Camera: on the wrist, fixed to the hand. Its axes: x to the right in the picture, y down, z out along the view.
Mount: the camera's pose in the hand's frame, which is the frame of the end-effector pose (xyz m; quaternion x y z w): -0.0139 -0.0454 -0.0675 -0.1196 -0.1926 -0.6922 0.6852
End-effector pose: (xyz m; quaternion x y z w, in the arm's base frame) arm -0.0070 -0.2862 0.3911 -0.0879 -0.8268 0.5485 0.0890
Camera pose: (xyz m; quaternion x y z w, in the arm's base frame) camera 0.0207 -0.2468 0.4581 0.6070 -0.7101 0.2323 0.2709
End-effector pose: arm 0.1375 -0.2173 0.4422 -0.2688 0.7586 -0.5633 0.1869
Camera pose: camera 0.1178 -0.1678 0.5052 0.8401 -0.3651 0.3728 0.1479
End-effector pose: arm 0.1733 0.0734 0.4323 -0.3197 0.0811 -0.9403 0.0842
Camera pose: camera 0.1378 0.1271 0.3807 0.4663 0.0695 0.6313 0.6158
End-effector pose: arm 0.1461 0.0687 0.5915 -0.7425 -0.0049 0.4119 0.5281
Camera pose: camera 0.1980 0.0300 0.6427 -0.4892 -0.6683 0.0591 0.5572
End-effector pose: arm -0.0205 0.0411 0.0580 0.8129 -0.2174 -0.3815 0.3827
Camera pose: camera 0.0268 0.1087 0.0566 0.5882 0.3856 -0.7088 0.0535
